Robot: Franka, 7 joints.
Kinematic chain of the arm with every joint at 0, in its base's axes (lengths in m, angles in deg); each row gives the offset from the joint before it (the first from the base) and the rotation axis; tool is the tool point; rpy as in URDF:
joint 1: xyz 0 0 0.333 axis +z
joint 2: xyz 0 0 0 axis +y
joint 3: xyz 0 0 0.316 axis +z
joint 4: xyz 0.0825 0 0 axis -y
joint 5: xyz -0.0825 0 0.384 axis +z
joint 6: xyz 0 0 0 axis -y
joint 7: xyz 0.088 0 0 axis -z
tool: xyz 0 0 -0.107 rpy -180 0 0
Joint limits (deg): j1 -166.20..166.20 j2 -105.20..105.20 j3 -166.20..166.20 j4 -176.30..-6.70 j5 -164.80..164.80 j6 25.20..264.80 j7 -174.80..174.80
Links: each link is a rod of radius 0.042 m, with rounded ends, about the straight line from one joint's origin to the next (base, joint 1, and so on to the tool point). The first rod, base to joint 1, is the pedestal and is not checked.
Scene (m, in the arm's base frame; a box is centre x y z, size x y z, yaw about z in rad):
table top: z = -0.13
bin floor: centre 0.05 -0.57 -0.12 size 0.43 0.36 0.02 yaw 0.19
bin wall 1: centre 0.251 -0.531 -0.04 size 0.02 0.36 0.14 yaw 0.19
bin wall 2: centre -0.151 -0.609 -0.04 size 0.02 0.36 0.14 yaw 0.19
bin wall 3: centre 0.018 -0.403 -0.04 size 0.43 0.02 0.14 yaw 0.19
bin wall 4: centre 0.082 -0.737 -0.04 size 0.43 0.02 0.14 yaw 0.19
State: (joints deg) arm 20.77 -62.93 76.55 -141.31 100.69 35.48 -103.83
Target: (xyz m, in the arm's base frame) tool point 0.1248 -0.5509 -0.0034
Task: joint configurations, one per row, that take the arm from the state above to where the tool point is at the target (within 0.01 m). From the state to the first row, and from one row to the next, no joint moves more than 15 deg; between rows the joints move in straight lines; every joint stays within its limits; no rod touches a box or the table.
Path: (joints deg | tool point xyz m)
1: 7.22 -48.38 63.59 -138.37 103.76 41.47 -103.83 | -0.1023 0.4159 0.4609
2: -6.33 -33.82 50.64 -135.43 106.83 47.46 -103.83 | 0.1150 0.4094 0.5404
3: -19.88 -19.27 37.68 -132.50 109.89 53.45 -103.83 | 0.3359 0.2859 0.5656
4: -33.44 -4.72 24.73 -129.56 112.96 59.44 -103.83 | 0.4829 0.0597 0.5267
5: -46.99 9.84 11.77 -126.62 116.03 65.43 -103.83 | 0.4969 -0.2094 0.4294
6: -60.54 24.39 -1.19 -123.68 119.10 71.42 -103.83 | 0.3646 -0.4376 0.2950
7: -74.09 38.94 -14.14 -120.74 122.17 77.41 -103.83 | 0.1248 -0.5509 0.1539
8: -73.78 49.28 -13.48 -114.38 124.44 81.30 -103.83 | 0.1259 -0.5570 0.0767
9: -73.46 59.63 -12.82 -108.01 126.72 85.19 -103.83 | 0.1248 -0.5509 -0.0034

